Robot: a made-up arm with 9 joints. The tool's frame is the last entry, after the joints.
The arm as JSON. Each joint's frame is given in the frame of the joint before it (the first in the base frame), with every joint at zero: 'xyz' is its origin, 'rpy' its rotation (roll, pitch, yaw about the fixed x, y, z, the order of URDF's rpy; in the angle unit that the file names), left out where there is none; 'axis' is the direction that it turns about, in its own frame. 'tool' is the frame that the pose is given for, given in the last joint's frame.
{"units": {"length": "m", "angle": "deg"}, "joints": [
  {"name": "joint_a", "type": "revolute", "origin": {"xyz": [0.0, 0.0, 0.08]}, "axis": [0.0, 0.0, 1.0]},
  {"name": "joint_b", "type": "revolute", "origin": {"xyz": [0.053, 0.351, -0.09]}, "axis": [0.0, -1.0, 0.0]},
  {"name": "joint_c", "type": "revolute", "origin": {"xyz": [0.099, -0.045, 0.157]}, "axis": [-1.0, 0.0, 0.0]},
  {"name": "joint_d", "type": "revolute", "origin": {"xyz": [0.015, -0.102, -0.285]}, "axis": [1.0, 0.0, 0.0]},
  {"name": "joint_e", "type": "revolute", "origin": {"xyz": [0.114, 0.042, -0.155]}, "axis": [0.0, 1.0, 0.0]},
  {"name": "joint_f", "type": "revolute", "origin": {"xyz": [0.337, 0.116, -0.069]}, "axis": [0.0, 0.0, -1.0]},
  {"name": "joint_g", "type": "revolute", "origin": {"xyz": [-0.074, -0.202, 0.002]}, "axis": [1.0, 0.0, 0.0]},
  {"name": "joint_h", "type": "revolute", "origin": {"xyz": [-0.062, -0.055, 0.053]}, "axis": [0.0, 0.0, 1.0]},
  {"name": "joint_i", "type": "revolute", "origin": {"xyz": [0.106, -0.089, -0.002]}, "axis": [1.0, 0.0, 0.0]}
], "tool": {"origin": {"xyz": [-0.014, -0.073, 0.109]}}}
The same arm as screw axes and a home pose.
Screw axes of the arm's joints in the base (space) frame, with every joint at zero. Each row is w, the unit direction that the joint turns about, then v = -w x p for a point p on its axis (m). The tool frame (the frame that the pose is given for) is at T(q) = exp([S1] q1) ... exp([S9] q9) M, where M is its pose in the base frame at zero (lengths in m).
S1: w 0 0 1 v 0.0000 0.0000 0.0000
S2: w 0 -1 0 v -0.0100 0.0000 -0.0530
S3: w -1 0 0 v 0.0000 -0.1470 0.3060
S4: w 1 0 0 v 0.0000 -0.1380 -0.2040
S5: w 0 1 0 v 0.2930 0.0000 0.2810
S6: w 0 0 -1 v -0.3620 0.6180 0.0000
S7: w 1 0 0 v 0.0000 -0.3600 -0.1600
S8: w 0 0 1 v 0.1050 -0.4820 0.0000
S9: w 1 0 0 v 0.0000 -0.3090 -0.0160
M =
1 0 0 0.5740
0 1 0 -0.0570
0 0 1 -0.2000
0 0 0 1

